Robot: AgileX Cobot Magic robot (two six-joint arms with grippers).
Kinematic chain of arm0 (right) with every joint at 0, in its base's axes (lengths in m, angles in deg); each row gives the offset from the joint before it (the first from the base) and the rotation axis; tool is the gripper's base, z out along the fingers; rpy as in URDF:
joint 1: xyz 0 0 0.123 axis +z
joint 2: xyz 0 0 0 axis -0.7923 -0.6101 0
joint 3: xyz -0.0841 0.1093 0.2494 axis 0.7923 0.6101 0
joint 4: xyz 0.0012 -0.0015 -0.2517 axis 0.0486 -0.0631 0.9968
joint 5: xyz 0 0 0 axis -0.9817 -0.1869 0.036
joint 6: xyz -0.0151 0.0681 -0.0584 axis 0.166 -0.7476 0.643
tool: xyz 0 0 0 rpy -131.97 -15.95 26.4
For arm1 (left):
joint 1: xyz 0 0 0.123 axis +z
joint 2: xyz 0 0 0 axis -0.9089 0.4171 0
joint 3: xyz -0.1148 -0.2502 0.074 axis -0.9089 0.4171 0
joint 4: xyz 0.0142 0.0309 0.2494 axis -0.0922 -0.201 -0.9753
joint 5: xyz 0 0 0 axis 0.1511 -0.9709 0.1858
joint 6: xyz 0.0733 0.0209 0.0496 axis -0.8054 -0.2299 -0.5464
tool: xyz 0 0 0 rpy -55.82 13.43 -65.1
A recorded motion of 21 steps. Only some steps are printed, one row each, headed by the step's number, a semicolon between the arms.
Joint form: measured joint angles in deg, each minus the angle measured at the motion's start. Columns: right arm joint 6, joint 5, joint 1, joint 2, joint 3, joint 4; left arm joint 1, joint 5, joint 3, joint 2, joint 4, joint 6.
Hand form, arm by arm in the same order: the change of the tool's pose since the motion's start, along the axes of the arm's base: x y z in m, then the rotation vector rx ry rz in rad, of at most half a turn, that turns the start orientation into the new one. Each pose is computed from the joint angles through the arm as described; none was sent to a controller.
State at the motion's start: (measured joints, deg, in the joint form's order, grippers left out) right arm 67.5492 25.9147 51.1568 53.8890 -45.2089 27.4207; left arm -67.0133 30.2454 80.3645 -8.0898 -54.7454 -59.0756
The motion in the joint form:
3: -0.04 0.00 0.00 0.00 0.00 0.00; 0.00 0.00 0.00 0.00 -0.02 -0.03
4: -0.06 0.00 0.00 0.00 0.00 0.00; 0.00 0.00 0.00 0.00 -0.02 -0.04
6: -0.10 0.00 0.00 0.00 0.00 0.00; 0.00 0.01 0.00 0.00 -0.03 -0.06
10: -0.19 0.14 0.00 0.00 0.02 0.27; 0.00 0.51 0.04 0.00 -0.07 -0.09
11: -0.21 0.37 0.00 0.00 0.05 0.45; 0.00 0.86 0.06 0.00 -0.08 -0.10
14: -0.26 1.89 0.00 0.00 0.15 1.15; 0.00 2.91 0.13 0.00 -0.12 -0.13
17: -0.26 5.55 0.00 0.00 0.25 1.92; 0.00 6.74 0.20 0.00 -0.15 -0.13
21: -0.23 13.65 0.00 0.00 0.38 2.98; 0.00 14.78 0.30 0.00 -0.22 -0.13
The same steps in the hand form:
3: 0.0000 0.0000 0.0000 0.0007 0.0000 -0.0002; 0.0000 0.0000 0.0000 0.0009 0.0000 -0.0001
4: 0.0000 0.0000 0.0000 0.0010 0.0000 -0.0003; 0.0000 0.0000 0.0000 0.0010 0.0000 -0.0001
6: 0.0000 0.0000 0.0000 0.0017 0.0000 -0.0005; 0.0000 0.0000 0.0000 0.0015 -0.0002 -0.0002
10: 0.0001 -0.0001 0.0001 -0.0015 -0.0021 -0.0012; 0.0002 0.0001 0.0005 0.0025 -0.0083 0.0001
11: 0.0002 -0.0002 0.0003 -0.0044 -0.0055 -0.0015; 0.0003 0.0001 0.0010 0.0026 -0.0141 0.0003
14: 0.0008 -0.0006 0.0020 -0.0163 -0.0300 -0.0021; 0.0011 0.0002 0.0037 0.0027 -0.0486 0.0018
17: 0.0020 -0.0007 0.0071 -0.0312 -0.0919 -0.0011; 0.0021 0.0004 0.0093 0.0011 -0.1142 0.0046
21: 0.0035 -0.0004 0.0191 -0.0533 -0.2304 0.0038; 0.0030 0.0009 0.0214 -0.0021 -0.2526 0.0104

